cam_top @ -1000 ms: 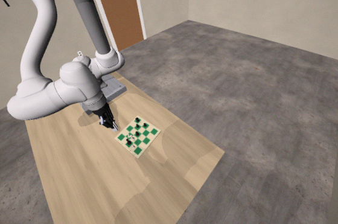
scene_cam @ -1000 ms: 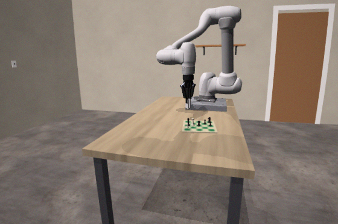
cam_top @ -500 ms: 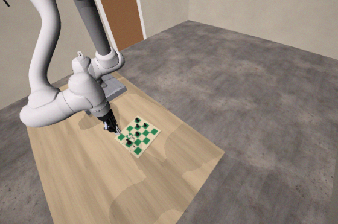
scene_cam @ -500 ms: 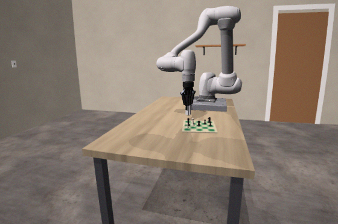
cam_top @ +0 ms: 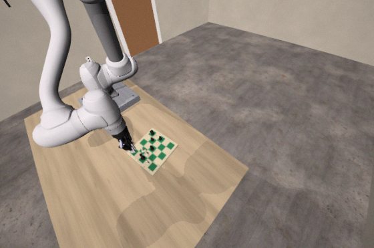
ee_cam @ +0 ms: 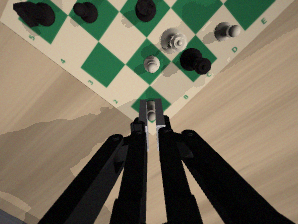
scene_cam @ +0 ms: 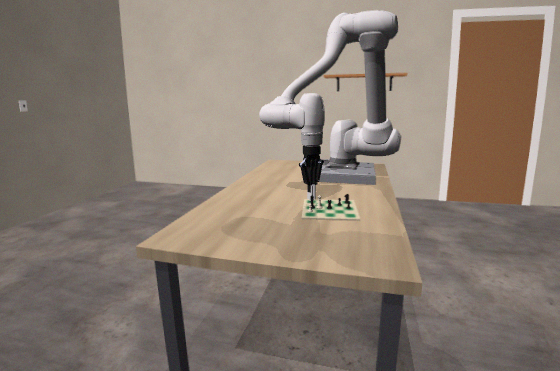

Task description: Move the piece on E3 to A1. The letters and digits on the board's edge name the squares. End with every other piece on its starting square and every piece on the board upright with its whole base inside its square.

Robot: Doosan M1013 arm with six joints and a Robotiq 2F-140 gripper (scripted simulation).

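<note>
The tall white piece is 60 mm ahead of my hand, 50 mm to the left of it and 20 mm below it. Also, from my hand: green-and-cream chessboard: 60 mm ahead, 90 mm to the left, 50 mm below.
</note>
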